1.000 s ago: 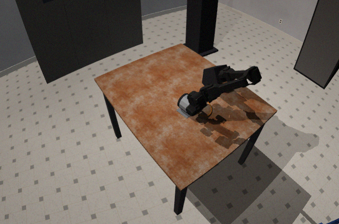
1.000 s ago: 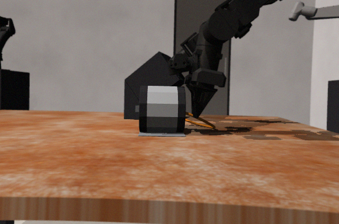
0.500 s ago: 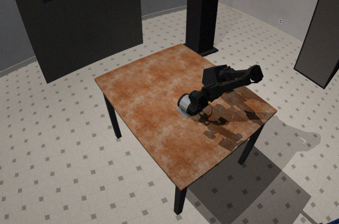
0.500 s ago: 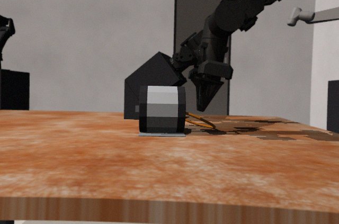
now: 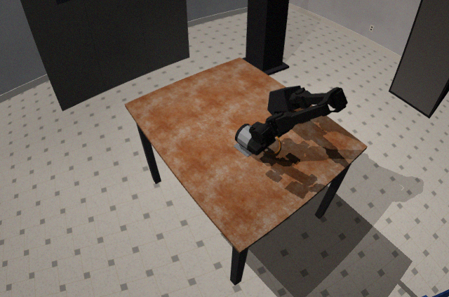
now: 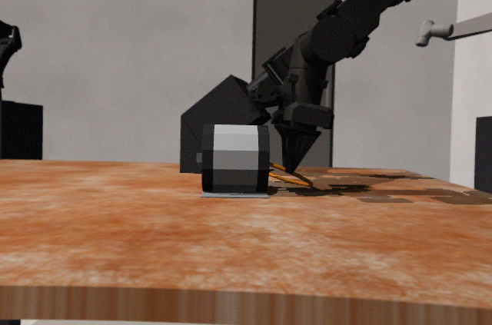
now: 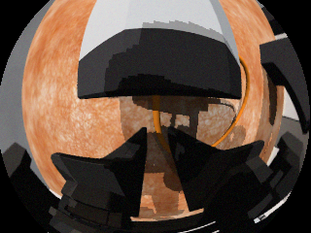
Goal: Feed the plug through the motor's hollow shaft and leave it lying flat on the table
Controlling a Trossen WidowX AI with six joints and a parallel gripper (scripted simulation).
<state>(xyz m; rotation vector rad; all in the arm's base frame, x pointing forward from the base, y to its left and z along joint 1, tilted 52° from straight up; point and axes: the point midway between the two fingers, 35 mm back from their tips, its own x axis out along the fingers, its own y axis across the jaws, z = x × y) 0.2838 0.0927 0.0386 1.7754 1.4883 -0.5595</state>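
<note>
The grey plug lies 2 cm ahead of my hand, 13 cm to the right of it and 1 cm below it.
</note>
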